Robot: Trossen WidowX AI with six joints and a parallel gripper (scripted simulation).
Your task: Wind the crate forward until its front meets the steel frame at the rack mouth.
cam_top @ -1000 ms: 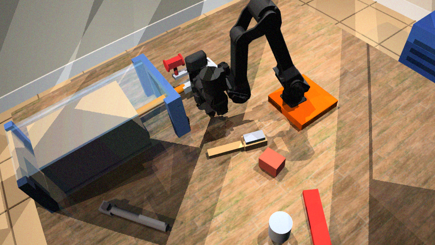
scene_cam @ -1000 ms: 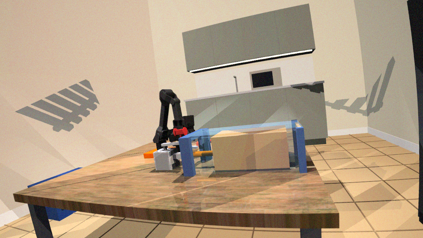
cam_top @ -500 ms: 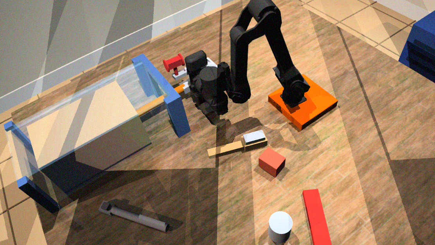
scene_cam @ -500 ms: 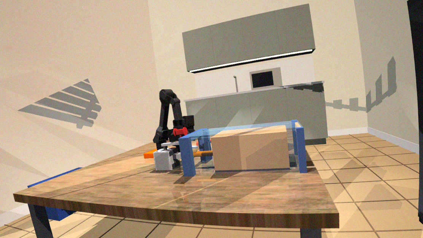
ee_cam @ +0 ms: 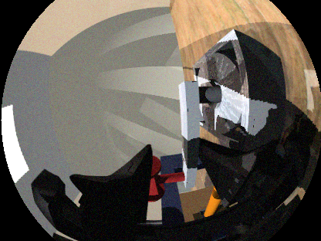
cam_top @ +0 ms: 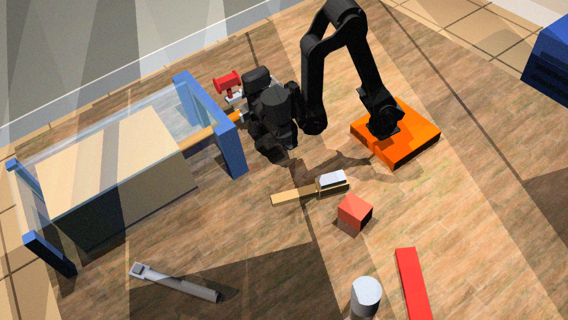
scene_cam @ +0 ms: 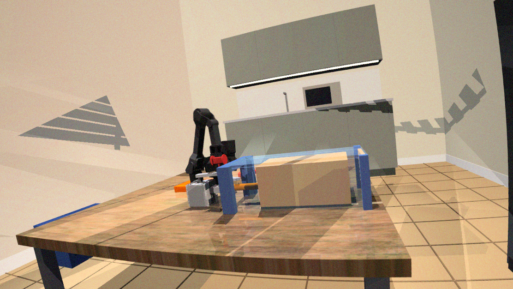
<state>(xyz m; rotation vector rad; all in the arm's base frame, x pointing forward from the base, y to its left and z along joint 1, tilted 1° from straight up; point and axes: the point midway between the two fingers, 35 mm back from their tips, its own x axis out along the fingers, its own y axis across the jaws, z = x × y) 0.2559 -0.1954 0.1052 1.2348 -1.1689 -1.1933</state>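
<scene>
The winch handle lies 10 mm ahead of my gripper tip, 10 mm to the left of it and 10 mm below it. Round my gripper tip: red knob: 50 mm ahead, 10 mm to the left, 20 mm above; then wooden brush: 20 mm behind, 280 mm to the left, 120 mm below; then grey winch: 60 mm behind, 10 mm to the right, 100 mm below.
</scene>
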